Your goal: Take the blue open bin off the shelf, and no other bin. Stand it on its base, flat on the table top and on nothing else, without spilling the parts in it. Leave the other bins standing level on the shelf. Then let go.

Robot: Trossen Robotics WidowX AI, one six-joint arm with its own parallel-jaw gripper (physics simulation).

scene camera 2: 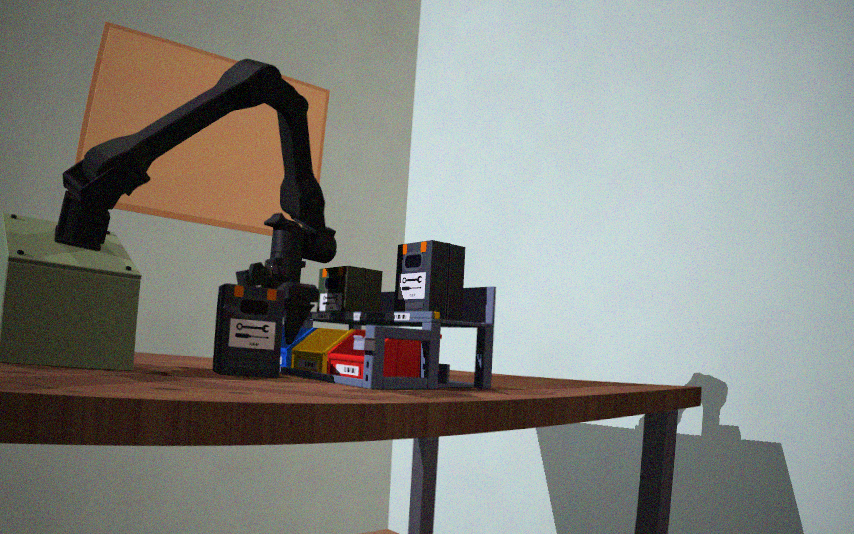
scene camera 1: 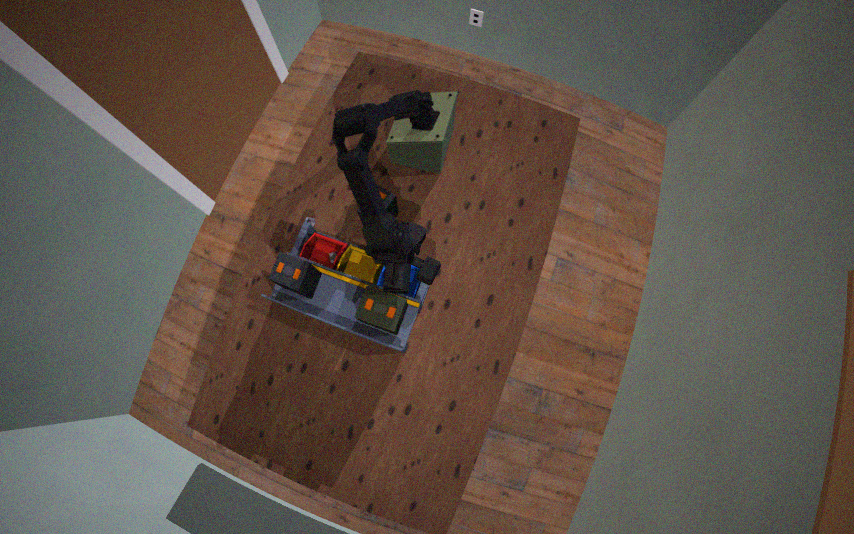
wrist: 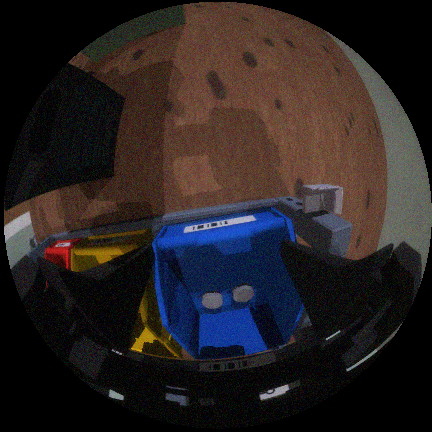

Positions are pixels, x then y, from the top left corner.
Labels:
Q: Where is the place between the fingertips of my gripper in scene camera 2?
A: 279, 343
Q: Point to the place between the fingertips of my gripper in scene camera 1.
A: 404, 265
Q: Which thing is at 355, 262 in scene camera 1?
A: A yellow bin.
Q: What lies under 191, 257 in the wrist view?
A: A blue open bin.

